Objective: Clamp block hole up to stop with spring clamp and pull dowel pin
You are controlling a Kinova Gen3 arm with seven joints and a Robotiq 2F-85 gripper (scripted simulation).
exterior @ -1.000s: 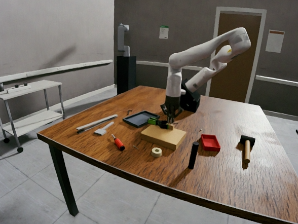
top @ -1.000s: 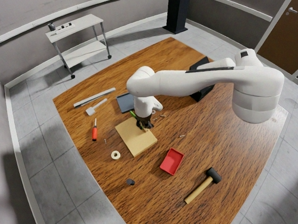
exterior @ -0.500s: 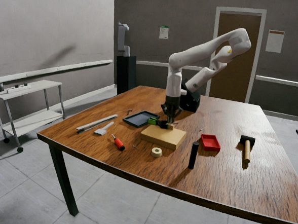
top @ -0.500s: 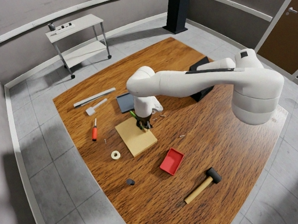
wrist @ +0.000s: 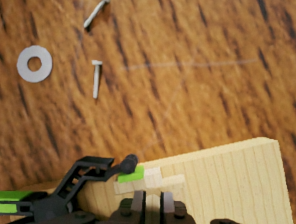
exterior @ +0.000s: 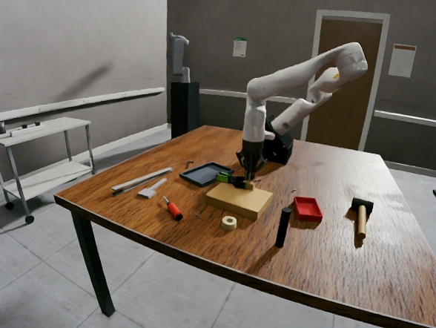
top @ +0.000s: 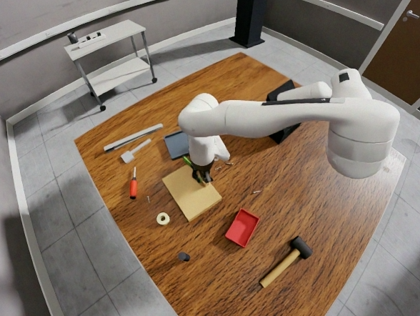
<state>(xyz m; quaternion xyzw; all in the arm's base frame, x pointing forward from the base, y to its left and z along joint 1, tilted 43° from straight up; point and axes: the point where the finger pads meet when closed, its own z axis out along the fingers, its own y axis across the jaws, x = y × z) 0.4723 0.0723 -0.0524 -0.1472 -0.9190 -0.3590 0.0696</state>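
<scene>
The pale dowel pin is 2 cm below my hand. The rest, counted from my hand: wooden block 4 cm below; bench board 5 cm ahead, 1 cm to the right, 6 cm below; red bin 1 cm ahead, 23 cm to the left, 8 cm below.
</scene>
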